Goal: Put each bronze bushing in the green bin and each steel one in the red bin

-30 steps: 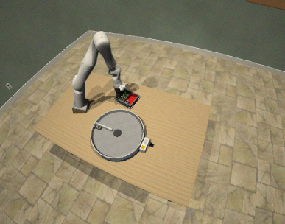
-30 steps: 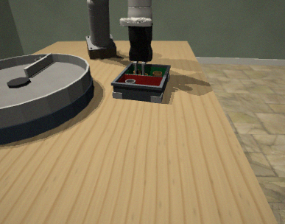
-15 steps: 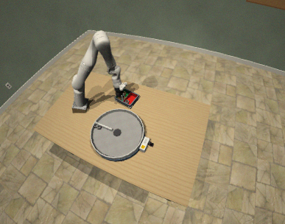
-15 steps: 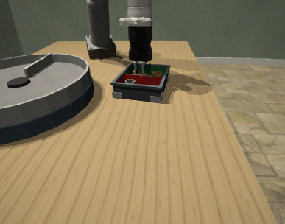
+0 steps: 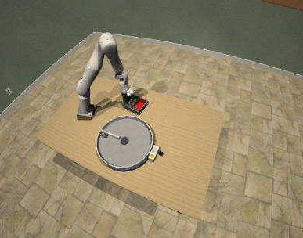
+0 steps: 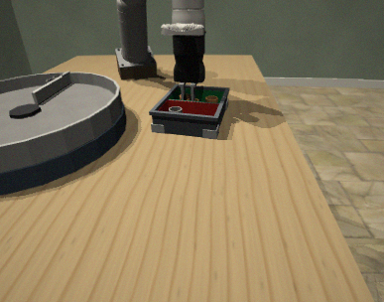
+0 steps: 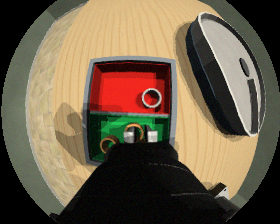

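Right now the bin is 30 mm ahead of my hand and 20 mm to the left of it. From my hand the other things lie so: grey turntable: 180 mm ahead, 330 mm to the right, 20 mm above.
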